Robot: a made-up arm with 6 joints.
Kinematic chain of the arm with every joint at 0, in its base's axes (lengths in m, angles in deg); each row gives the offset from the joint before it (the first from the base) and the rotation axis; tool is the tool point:
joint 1: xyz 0 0 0.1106 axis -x
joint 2: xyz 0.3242 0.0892 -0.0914 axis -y
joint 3: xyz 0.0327 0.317 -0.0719 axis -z
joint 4: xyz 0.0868 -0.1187 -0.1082 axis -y
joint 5: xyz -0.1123 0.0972 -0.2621 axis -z
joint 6: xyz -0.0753 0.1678 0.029 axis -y
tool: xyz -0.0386 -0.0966 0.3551
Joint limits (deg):
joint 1: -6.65..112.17
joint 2: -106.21..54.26
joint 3: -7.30..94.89
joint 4: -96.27..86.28
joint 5: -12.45..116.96
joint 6: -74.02..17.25
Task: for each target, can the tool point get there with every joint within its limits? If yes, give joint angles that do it. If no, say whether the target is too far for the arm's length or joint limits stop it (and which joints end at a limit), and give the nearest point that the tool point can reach.
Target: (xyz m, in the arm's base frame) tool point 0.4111 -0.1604 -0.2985
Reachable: yes | joints 103.12 -3.40 48.18 -37.69 6.01 -4.82
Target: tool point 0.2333 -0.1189 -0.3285
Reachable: yes | joints 57.45 -61.78 7.45 -37.68 41.73 -49.39
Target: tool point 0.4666 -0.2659 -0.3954
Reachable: yes | joints 91.12 2.17 56.86 66.21 90.97 8.61
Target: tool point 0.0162 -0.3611 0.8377
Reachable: no: joint limits stop it (at a limit: joint 1, joint 4, joint 5, joint 6) | nearest point 0.1428 -0.3955 0.1899 | short by 0.661 m
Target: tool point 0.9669 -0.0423 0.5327
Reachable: no: joint limits stop it (at a limit: joint 1, joint 2, joint 4, joint 5, joint 6) | nearest point 0.6882 -0.2070 0.0960 | short by 0.544 m
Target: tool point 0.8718 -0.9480 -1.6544
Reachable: no: too far | nearest point 0.5016 -0.3539 -0.5483 | short by 1.309 m
